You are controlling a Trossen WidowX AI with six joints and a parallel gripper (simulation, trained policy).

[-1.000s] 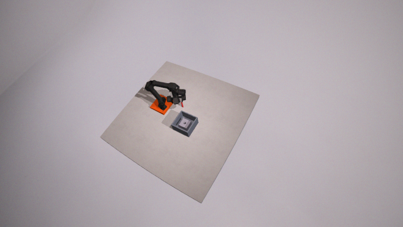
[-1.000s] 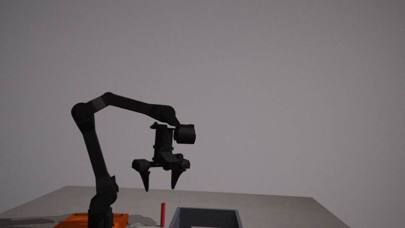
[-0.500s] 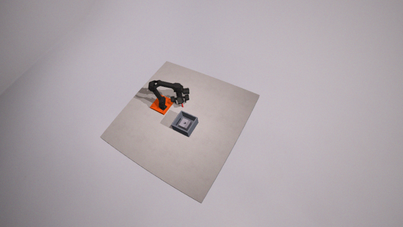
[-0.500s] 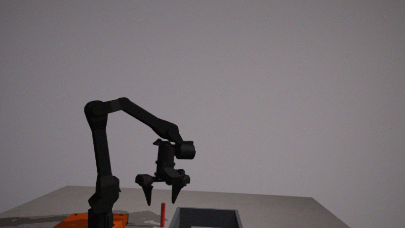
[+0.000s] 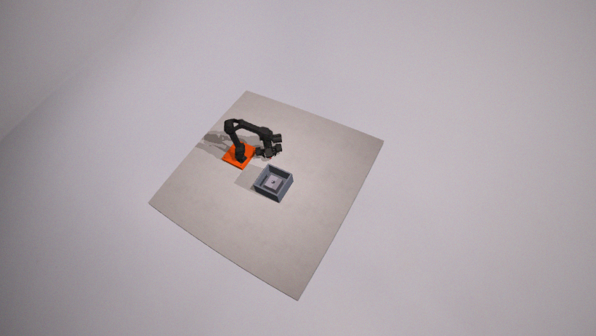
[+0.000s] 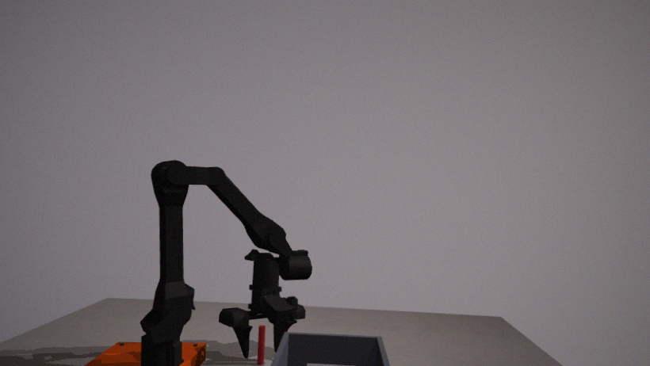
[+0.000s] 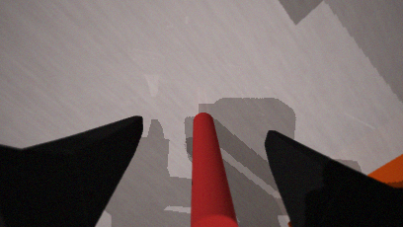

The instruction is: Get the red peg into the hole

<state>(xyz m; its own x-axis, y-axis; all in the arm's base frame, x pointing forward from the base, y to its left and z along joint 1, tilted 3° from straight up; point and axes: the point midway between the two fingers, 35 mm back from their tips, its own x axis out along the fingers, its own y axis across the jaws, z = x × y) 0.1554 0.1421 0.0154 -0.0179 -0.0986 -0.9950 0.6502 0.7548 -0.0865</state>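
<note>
The red peg lies 2 cm above my gripper tip. Also, from my gripper tip: grey box 18 cm ahead, 16 cm to the right, 1 cm above; then light plate 18 cm ahead, 16 cm to the right, 3 cm above.
</note>
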